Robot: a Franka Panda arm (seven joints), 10 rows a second.
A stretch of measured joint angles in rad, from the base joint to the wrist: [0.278 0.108 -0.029 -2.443 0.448 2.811 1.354]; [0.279 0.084 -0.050 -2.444 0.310 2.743 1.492]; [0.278 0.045 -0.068 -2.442 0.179 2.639 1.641]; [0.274 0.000 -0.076 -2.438 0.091 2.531 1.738]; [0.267 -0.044 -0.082 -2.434 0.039 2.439 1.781]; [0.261 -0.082 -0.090 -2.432 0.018 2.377 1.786]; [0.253 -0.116 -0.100 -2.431 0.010 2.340 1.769]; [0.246 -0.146 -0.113 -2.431 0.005 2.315 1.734]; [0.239 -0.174 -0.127 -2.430 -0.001 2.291 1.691]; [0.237 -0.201 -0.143 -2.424 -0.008 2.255 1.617]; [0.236 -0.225 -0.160 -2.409 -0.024 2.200 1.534]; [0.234 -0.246 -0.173 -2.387 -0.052 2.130 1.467]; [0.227 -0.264 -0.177 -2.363 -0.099 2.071 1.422]
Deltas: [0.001 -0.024 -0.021 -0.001 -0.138 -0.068 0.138]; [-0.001 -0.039 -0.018 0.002 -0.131 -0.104 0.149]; [-0.004 -0.045 -0.008 0.004 -0.088 -0.108 0.097]; [-0.007 -0.044 -0.006 0.004 -0.052 -0.092 0.043]; [-0.006 -0.038 -0.008 0.002 -0.021 -0.062 0.005]; [-0.008 -0.034 -0.010 0.001 -0.008 -0.037 -0.017]; [-0.007 -0.030 -0.013 0.000 -0.005 -0.025 -0.035]; [-0.007 -0.028 -0.014 0.001 -0.006 -0.024 -0.043]; [-0.002 -0.027 -0.016 0.006 -0.007 -0.036 -0.074]; [-0.001 -0.024 -0.017 0.015 -0.016 -0.055 -0.083]; [-0.002 -0.021 -0.013 0.022 -0.028 -0.070 -0.067]; [-0.007 -0.018 -0.004 0.024 -0.047 -0.059 -0.045]
